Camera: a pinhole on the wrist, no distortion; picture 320 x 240 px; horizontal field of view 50.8 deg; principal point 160.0 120.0 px. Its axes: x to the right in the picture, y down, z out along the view. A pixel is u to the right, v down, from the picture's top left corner.
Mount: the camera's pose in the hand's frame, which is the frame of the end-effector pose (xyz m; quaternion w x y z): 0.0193 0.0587 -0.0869 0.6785 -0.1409 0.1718 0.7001
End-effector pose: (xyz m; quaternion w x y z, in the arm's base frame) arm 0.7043 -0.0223 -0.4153 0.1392 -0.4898 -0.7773 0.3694
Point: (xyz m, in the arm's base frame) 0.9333 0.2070 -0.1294
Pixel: behind the camera
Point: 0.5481 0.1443 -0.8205
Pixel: outside the picture
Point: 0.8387 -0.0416 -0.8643
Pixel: 290.5 154.0
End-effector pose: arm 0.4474 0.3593 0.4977 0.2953 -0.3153 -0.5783 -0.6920
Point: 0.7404 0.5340 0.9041
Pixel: 301.2 52.2
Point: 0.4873 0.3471 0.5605
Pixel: 54.8 115.8
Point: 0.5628 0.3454 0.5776
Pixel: 256.2 209.7
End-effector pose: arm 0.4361 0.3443 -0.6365 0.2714 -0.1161 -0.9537 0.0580
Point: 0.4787 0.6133 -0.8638
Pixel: 288.5 232.4
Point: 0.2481 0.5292 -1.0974
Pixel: 105.3 163.1
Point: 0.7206 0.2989 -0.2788
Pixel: behind the camera
